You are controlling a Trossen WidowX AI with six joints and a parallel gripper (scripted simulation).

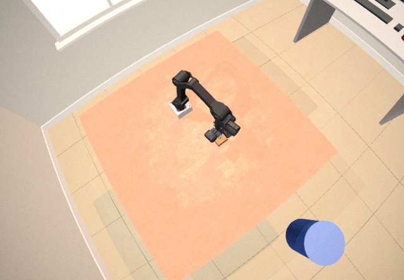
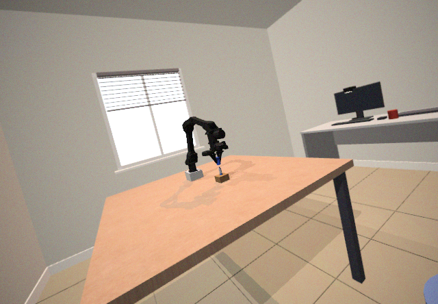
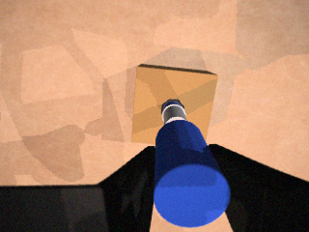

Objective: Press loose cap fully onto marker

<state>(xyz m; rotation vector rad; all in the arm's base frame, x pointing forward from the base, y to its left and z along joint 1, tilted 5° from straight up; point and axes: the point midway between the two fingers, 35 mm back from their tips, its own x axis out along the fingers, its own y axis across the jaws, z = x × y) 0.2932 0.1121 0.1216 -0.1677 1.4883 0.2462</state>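
Now: the holder block 11 cm below my gripper tip. Also, from my gripper tip: blue cap (1 cm above).
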